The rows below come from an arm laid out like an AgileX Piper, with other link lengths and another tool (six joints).
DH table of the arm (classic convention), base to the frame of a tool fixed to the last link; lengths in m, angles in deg. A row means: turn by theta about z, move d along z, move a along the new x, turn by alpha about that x. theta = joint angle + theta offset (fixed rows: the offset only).
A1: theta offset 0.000; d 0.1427; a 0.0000; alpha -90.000
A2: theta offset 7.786; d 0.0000; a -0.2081; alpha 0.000
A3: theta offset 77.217; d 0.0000; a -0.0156; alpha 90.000
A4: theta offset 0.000; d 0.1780; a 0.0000; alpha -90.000
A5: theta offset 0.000; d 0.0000; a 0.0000; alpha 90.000
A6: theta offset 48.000; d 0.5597; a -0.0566; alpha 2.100
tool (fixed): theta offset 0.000; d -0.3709; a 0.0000; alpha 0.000
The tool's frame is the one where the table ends.
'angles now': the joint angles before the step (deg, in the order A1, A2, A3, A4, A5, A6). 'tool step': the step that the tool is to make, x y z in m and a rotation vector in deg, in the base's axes. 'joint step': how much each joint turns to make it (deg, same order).
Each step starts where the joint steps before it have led.
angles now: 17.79 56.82 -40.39 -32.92 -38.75 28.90
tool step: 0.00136 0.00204 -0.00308 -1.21 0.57 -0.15
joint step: -0.01 0.00 0.00 -1.21 0.94 0.36
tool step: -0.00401 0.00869 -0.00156 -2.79 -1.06 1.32
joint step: 0.01 0.01 0.00 -3.77 -0.54 0.75
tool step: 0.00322 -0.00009 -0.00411 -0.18 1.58 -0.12
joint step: -0.09 -0.01 0.00 -0.98 1.20 1.63
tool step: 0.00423 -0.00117 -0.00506 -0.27 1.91 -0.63
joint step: -0.01 -0.08 0.00 -0.70 1.88 1.41
